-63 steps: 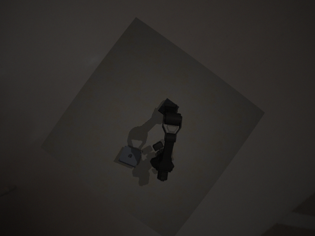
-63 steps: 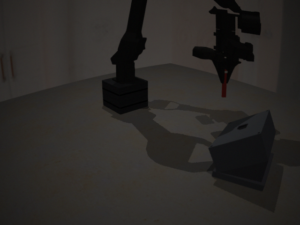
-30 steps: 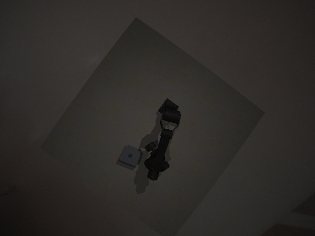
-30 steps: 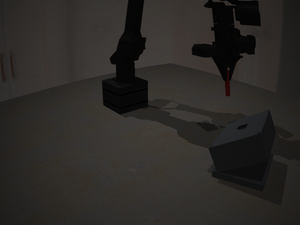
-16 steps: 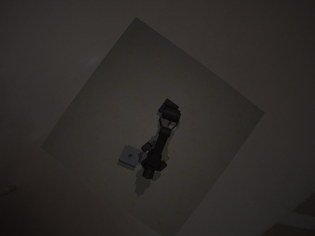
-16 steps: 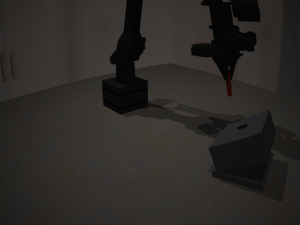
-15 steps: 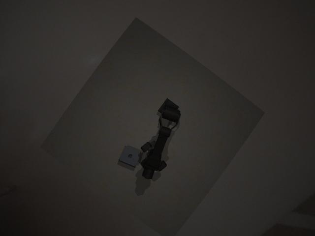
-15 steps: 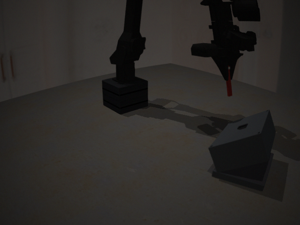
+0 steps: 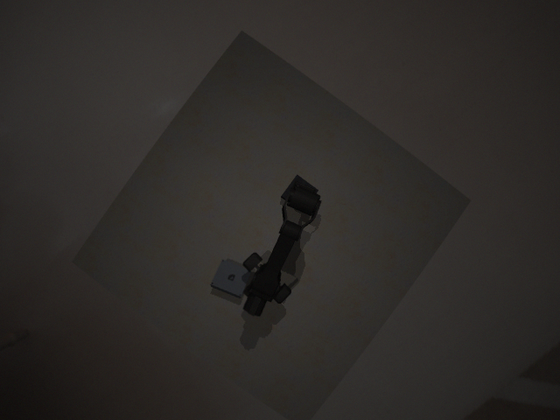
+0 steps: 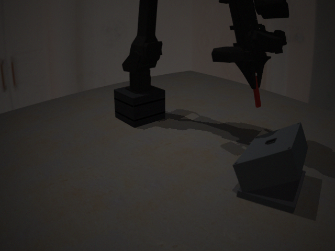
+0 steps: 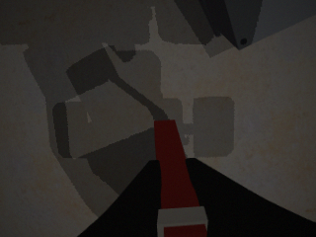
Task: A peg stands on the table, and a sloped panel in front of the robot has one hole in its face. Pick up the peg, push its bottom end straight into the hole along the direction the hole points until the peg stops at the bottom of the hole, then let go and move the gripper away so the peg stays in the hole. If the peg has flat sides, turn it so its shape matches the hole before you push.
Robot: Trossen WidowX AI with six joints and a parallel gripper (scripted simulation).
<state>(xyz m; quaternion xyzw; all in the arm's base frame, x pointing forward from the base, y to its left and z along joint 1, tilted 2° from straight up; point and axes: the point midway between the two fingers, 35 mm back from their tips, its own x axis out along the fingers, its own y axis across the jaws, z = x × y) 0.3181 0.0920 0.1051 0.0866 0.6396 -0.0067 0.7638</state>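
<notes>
The grey sloped panel lies 12 cm ahead of my gripper tip, 10 cm to the right of it and 8 cm below it. Round my gripper tip: red square peg (1 cm behind, 1 cm above); then flat grey base plate (14 cm ahead, 9 cm to the right, 14 cm below).
</notes>
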